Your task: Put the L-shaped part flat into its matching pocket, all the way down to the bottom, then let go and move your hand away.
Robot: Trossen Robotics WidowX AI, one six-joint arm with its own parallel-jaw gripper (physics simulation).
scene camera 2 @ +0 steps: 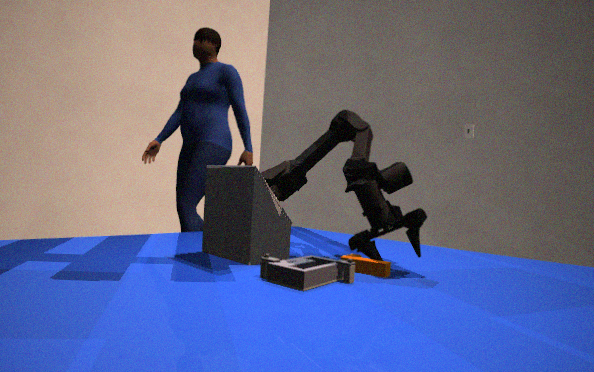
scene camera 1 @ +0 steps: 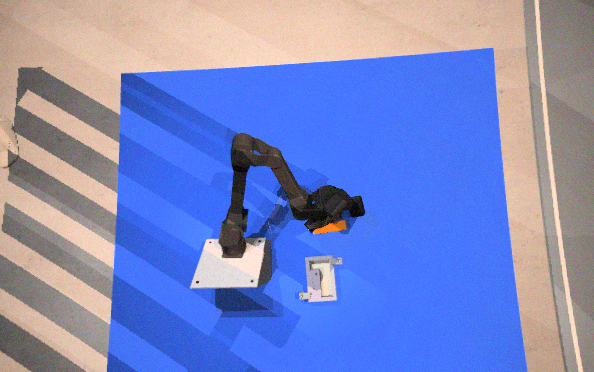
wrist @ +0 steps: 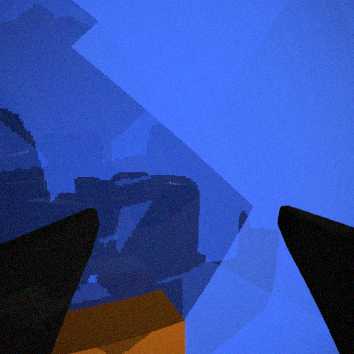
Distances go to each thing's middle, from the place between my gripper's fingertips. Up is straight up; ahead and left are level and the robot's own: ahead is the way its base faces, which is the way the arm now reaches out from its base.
My gripper is now 6 cm to the left of the orange L-shaped part [wrist: 151,315], 5 cm past it and 1 cm above it.
